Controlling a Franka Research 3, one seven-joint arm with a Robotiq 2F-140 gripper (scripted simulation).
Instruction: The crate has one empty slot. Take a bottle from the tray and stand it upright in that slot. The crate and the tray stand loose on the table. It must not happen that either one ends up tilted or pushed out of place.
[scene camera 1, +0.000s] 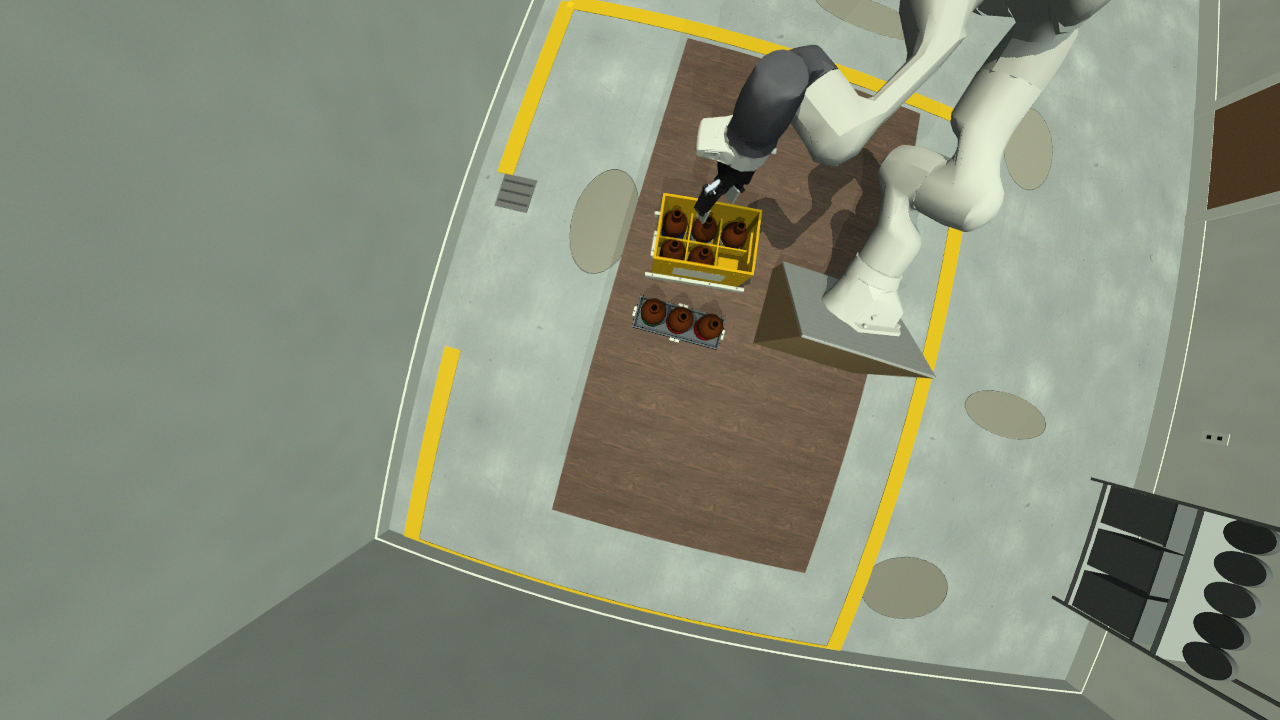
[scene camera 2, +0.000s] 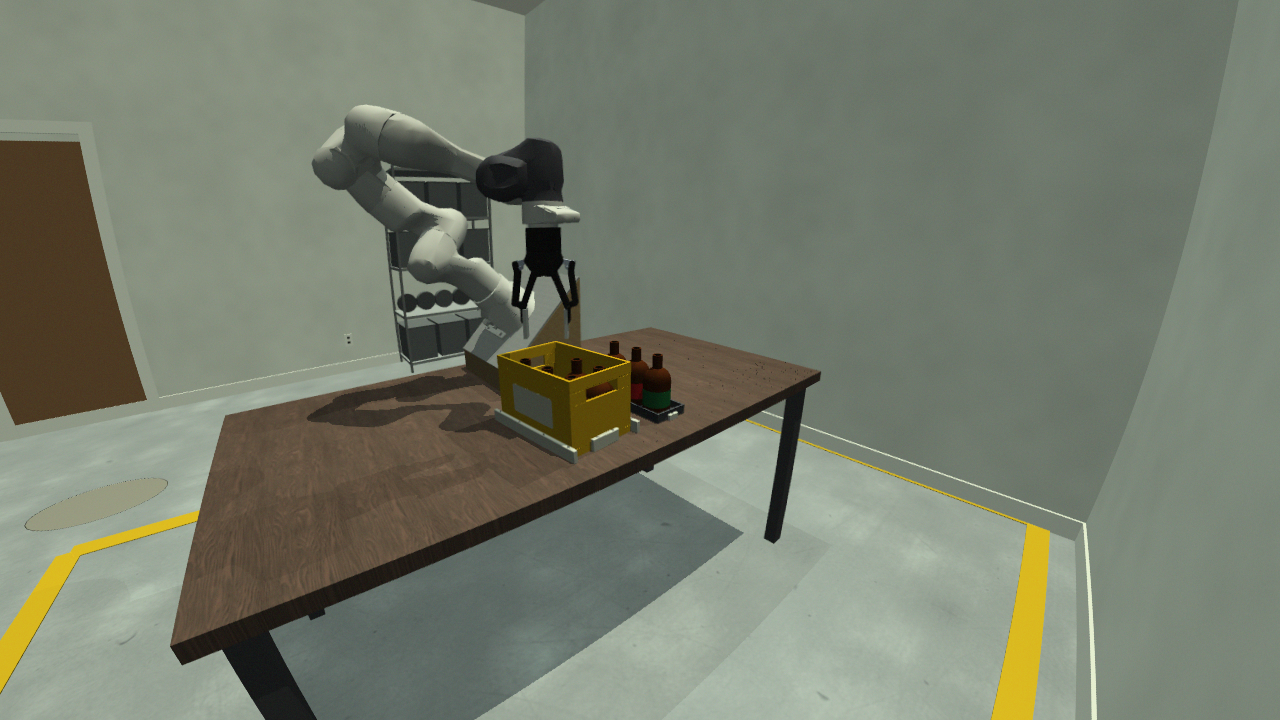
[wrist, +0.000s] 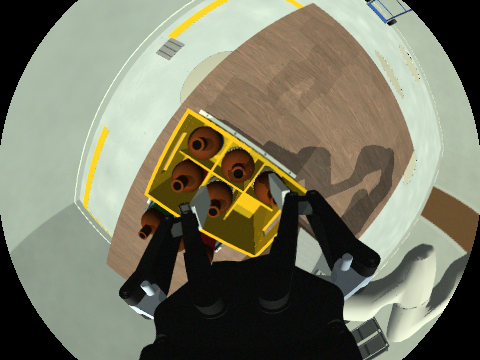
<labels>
my gripper: scene camera 1 715, 209; scene camera 2; wrist
same spot on my gripper: (wrist: 352, 263) = (scene camera 2: 518, 266)
</labels>
